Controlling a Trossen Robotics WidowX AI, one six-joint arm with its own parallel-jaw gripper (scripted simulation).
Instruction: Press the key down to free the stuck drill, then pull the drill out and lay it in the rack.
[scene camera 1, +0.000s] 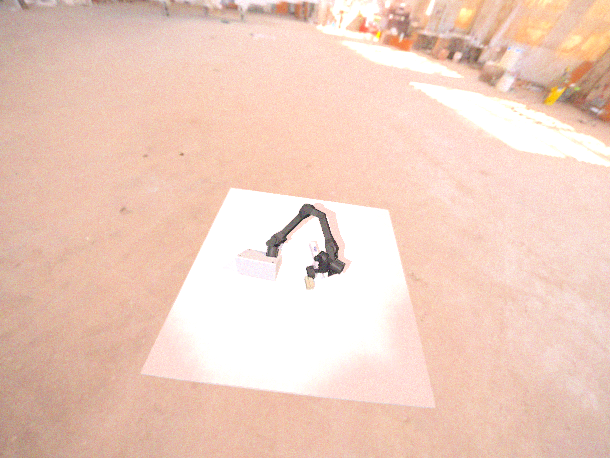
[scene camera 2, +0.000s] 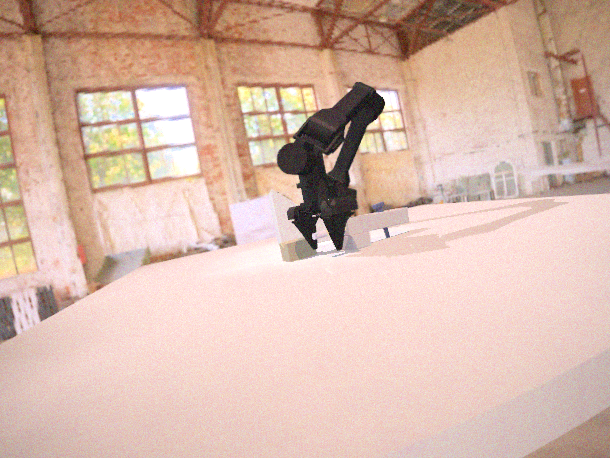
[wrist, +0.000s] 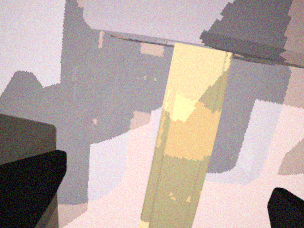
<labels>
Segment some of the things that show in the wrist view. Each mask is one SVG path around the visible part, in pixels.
My gripper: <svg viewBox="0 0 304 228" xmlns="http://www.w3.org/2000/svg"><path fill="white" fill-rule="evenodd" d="M275 187L267 207L269 222L271 222L269 225L272 228L304 228L303 199L292 194L292 191L284 189L284 187L283 189ZM67 151L48 151L45 154L32 155L29 158L17 159L17 161L0 165L0 228L35 228L41 215L44 214L49 203L51 203L53 195L59 190L57 187L63 182L65 171L67 171Z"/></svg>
A yellow drill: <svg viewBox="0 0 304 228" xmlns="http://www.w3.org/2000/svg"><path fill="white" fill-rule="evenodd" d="M232 53L207 49L207 47L175 43L167 93L165 93L155 151L153 151L151 171L149 171L147 190L145 190L143 209L141 209L139 226L137 228L192 228L197 205L199 205L201 189L203 189L205 173L207 173L209 161L211 161L213 145L215 145L221 106L223 106L225 89L227 89L229 66L231 66L233 57Z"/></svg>
</labels>
